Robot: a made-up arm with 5 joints. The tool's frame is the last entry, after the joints. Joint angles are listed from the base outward. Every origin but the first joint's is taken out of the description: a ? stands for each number. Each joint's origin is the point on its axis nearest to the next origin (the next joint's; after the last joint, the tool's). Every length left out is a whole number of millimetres.
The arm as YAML. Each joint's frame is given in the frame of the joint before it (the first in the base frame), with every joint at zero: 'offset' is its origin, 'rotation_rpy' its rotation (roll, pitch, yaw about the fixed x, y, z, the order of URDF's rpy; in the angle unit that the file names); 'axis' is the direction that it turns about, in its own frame. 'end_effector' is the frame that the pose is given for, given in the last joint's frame.
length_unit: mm
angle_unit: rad
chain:
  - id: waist
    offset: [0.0, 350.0, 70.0]
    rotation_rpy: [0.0, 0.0, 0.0]
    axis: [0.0, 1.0, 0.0]
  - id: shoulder
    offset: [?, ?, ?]
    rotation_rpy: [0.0, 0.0, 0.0]
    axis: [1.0, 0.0, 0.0]
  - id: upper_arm
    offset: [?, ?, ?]
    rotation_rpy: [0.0, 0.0, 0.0]
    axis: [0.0, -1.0, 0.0]
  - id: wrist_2
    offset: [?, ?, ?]
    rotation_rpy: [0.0, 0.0, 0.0]
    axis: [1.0, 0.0, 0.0]
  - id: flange
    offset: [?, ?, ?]
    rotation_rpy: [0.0, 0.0, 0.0]
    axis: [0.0, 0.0, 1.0]
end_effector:
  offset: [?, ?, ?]
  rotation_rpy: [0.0, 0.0, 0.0]
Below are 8 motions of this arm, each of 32 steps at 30 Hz.
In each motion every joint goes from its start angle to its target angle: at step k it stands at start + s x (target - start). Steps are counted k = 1, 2, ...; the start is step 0. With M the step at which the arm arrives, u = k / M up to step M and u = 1 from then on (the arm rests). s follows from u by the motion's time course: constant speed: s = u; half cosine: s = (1 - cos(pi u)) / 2; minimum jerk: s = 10 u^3 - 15 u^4 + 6 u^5.
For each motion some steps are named. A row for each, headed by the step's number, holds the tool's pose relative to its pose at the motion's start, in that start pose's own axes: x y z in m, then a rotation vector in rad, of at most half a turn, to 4 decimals.
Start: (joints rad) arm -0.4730 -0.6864 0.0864 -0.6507 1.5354
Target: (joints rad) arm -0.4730 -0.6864 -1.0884 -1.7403 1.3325
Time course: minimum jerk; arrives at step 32
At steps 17, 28, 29, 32:
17: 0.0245 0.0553 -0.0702 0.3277 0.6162 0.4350
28: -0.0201 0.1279 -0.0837 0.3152 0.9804 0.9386
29: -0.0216 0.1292 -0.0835 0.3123 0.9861 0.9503
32: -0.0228 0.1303 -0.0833 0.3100 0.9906 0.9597

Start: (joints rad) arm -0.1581 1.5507 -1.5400 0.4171 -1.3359
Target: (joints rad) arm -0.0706 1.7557 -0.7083 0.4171 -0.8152
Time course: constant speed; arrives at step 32
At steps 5, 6, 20, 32:
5: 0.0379 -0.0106 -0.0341 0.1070 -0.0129 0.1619
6: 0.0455 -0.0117 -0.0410 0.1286 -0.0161 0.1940
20: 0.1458 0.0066 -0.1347 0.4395 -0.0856 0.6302
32: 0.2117 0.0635 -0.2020 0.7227 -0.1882 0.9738

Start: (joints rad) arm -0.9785 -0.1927 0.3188 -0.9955 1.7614
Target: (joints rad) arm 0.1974 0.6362 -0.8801 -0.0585 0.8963
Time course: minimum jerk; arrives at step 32
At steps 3, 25, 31, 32:
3: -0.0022 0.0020 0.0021 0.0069 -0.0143 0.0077
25: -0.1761 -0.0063 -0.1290 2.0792 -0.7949 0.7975
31: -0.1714 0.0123 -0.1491 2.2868 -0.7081 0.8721
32: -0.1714 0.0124 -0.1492 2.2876 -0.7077 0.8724

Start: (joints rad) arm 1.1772 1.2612 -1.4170 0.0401 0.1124
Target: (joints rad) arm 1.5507 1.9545 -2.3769 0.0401 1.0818
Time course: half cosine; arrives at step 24
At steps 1, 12, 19, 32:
1: 0.0013 -0.0005 0.0002 0.0025 0.0044 0.0067
12: 0.1454 -0.0002 -0.0220 0.3335 0.4371 0.8166
19: 0.1981 0.0711 -0.0588 0.6321 0.6959 1.4812
32: 0.1990 0.0936 -0.0645 0.7107 0.7571 1.6508

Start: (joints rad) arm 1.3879 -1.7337 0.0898 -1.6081 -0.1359
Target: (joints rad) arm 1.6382 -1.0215 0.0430 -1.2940 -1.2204
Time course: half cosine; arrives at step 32
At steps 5, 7, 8, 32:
5: -0.0114 -0.0077 -0.0053 0.0627 -0.0004 -0.0636
7: -0.0219 -0.0139 -0.0108 0.1205 0.0026 -0.1215
8: -0.0283 -0.0174 -0.0143 0.1555 0.0060 -0.1561
32: -0.1663 -0.0372 -0.0976 0.9621 0.5156 -0.8595

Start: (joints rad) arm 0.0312 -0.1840 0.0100 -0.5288 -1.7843
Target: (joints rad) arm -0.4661 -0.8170 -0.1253 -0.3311 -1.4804
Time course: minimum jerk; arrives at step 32
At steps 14, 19, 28, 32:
14: -0.0308 0.0078 -0.0358 0.1108 -0.1500 0.0007
19: -0.0588 0.0197 -0.0565 0.1632 -0.2664 -0.0246
28: -0.0938 0.0388 -0.0737 0.1910 -0.3879 -0.0766
32: -0.0957 0.0400 -0.0744 0.1916 -0.3939 -0.0799

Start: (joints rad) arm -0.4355 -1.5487 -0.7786 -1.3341 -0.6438
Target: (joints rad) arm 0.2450 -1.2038 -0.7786 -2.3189 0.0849
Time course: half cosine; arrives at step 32
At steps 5, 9, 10, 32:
5: -0.0016 0.0049 -0.0073 -0.0341 -0.0758 0.0531
9: -0.0050 0.0163 -0.0225 -0.1151 -0.2309 0.1585
10: -0.0060 0.0203 -0.0273 -0.1436 -0.2791 0.1902
32: -0.0174 0.1208 -0.1471 -0.9322 -1.0755 0.5490

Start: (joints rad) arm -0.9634 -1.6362 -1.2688 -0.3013 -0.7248
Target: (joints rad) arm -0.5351 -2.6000 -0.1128 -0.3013 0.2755
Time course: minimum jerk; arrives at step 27
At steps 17, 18, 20, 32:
17: -0.0382 0.1363 -0.1350 -0.3809 -0.9727 0.0596
18: -0.0339 0.1456 -0.1433 -0.4508 -1.0470 0.0703
20: -0.0252 0.1606 -0.1561 -0.5805 -1.1650 0.0871
32: -0.0132 0.1776 -0.1697 -0.7536 -1.2919 0.1032

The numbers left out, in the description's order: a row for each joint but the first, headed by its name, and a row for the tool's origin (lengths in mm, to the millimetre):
shoulder: 0.0 0.0 -70.0
upper_arm: 0.0 -50.0 20.0
wrist_2: -160.0 0.0 -30.0
flange: 0.0 100.0 130.0
tool: 30.0 -160.0 0.0

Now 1 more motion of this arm.
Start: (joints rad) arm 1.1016 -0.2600 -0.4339 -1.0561 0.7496
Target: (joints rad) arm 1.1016 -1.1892 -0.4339 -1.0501 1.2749
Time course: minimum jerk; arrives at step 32
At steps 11, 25, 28, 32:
11: 0.0347 0.0119 -0.0007 -0.0749 0.1895 0.0746
25: 0.1188 0.0384 -0.0685 -0.1606 0.8233 0.2790
28: 0.1225 0.0394 -0.0774 -0.1574 0.8768 0.2923
32: 0.1235 0.0396 -0.0800 -0.1563 0.8918 0.2959

